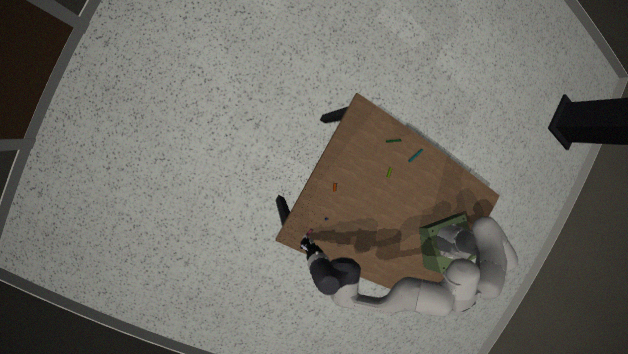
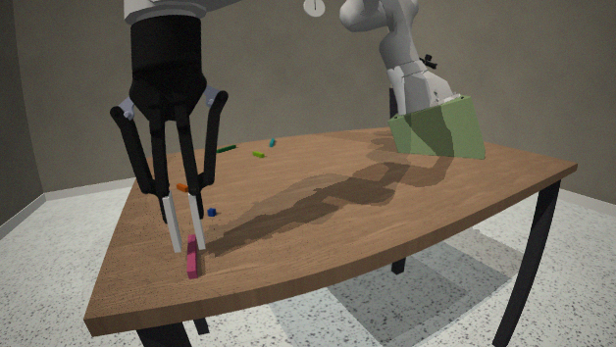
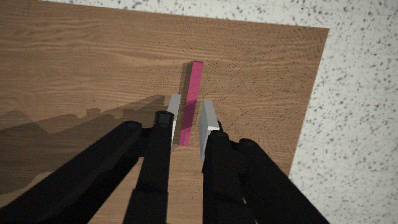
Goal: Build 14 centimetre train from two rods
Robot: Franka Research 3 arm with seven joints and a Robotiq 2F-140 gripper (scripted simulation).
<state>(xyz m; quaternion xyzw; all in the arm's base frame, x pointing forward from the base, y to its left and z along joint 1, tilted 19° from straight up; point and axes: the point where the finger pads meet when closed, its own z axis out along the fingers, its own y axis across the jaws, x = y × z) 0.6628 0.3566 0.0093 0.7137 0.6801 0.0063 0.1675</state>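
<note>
Right now the pink rod is 5 cm below my hand. From my hand the other things lie so: lime rod 21 cm behind, 48 cm to the right, 5 cm below; orange rod 1 cm ahead, 28 cm to the right, 5 cm below; blue rod 4 cm behind, 12 cm to the right, 5 cm below.
</note>
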